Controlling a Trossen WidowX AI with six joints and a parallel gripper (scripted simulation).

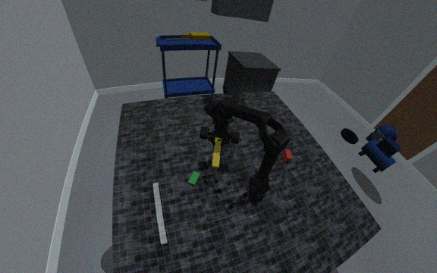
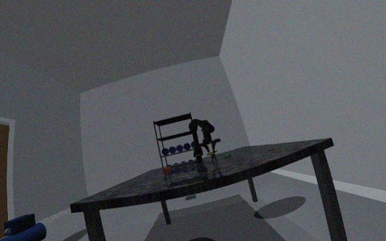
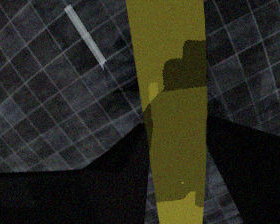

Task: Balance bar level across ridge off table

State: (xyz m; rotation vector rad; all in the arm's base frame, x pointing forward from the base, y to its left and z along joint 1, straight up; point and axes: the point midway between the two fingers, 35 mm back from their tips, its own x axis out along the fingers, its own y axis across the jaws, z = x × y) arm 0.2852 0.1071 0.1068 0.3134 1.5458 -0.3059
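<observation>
The yellow bar is 3 cm behind my gripper tip and 1 cm to the left of it. Round my gripper tip: green block (12 cm behind, 15 cm to the left, 6 cm below); then red block (12 cm behind, 42 cm to the right, 6 cm below).
</observation>
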